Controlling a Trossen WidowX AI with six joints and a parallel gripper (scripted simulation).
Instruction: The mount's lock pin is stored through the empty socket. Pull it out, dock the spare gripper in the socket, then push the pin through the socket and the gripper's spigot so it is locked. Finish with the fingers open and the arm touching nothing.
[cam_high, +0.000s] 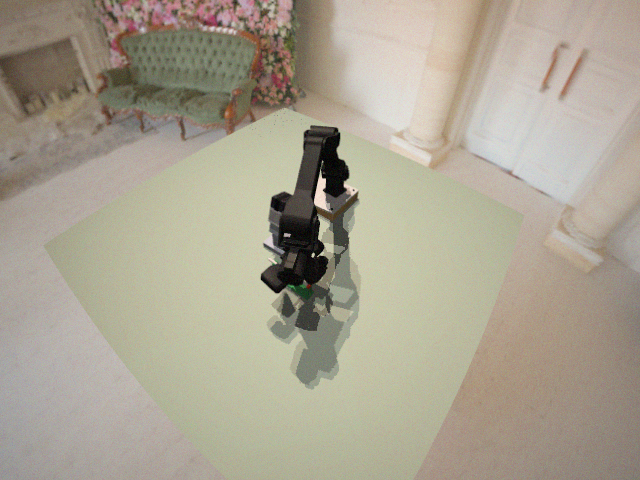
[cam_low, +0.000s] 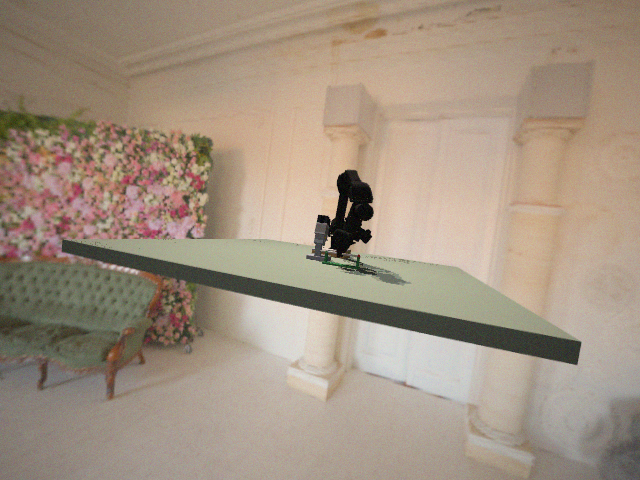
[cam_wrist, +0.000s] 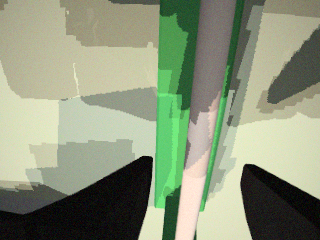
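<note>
The green rack is 1 cm to the left of my gripper tip and 1 cm below it. Also, from my gripper tip: grey mount: 12 cm to the right, 9 cm behind, 2 cm above; spare gripper: 12 cm to the right, 9 cm behind, 9 cm above.
</note>
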